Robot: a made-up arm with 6 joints.
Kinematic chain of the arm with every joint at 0, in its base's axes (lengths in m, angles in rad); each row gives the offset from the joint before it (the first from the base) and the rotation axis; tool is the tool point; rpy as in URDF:
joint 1: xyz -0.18 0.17 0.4 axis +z
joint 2: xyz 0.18 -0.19 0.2 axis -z
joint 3: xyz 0 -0.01 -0.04 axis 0.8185 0.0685 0.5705
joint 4: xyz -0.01 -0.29 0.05 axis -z
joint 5: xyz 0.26 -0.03 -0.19 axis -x
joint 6: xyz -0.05 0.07 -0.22 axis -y
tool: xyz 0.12 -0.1 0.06 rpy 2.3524 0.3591 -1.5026
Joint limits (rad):
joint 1: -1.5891..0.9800
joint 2: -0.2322..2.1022
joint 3: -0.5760..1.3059
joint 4: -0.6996..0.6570
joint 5: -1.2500..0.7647
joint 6: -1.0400..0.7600
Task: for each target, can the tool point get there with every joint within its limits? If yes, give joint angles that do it. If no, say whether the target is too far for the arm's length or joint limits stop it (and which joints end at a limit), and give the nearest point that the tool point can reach.
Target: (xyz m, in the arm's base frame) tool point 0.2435 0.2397 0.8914
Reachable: no: joint limits stop it (at a limit: joint 3, joint 5) | nearest point 0.2435 0.2397 0.5372 | short by 0.354 m
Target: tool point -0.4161 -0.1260 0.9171
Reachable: no: joint limits stop it (at a limit: joint 1, joint 3, joint 4, joint 5) | nearest point -0.4289 -0.1348 0.6474 | short by 0.270 m
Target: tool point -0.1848 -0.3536 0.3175
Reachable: yes | joints 0.6342 1.7772 -0.2437 -0.3806 0.5262 -0.5340
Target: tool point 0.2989 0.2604 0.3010
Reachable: yes | joints 0.2983 0.3636 0.7656 -0.1747 -1.0011 -0.7528
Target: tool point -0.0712 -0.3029 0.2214
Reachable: yes | joints 0.0988 1.8189 0.5903 -0.1062 -0.3727 0.5682
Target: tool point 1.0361 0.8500 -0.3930
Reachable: no: too far | nearest point 0.5338 0.4294 0.0100 | short by 0.769 m
